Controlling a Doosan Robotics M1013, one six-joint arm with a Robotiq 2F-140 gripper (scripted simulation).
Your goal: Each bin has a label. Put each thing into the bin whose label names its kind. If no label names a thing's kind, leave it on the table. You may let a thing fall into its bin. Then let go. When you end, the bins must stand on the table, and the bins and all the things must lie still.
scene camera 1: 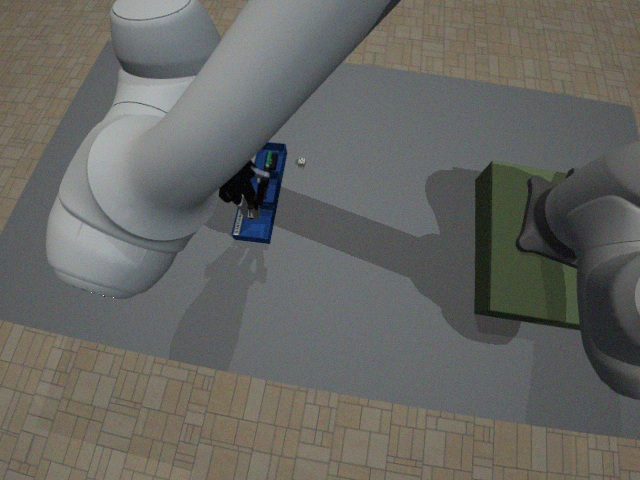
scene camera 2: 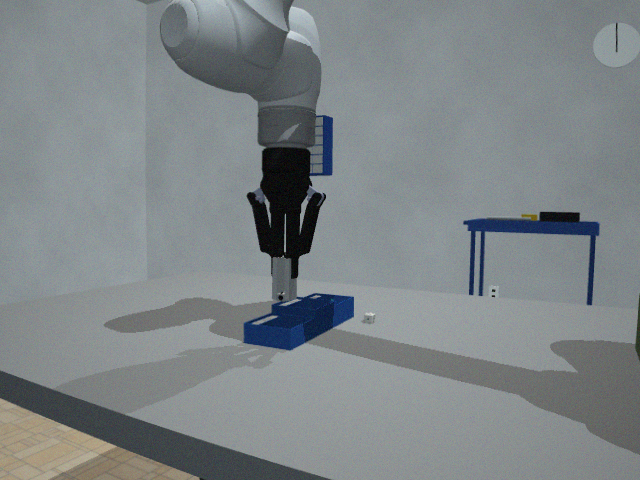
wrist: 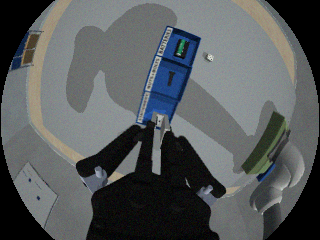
Scene:
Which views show the bin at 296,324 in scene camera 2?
Scene camera 1, scene camera 2 and the wrist view: all of them.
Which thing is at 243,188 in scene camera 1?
My gripper.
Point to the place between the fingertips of my gripper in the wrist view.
At 158,119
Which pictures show my gripper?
Scene camera 1, scene camera 2 and the wrist view: all of them.

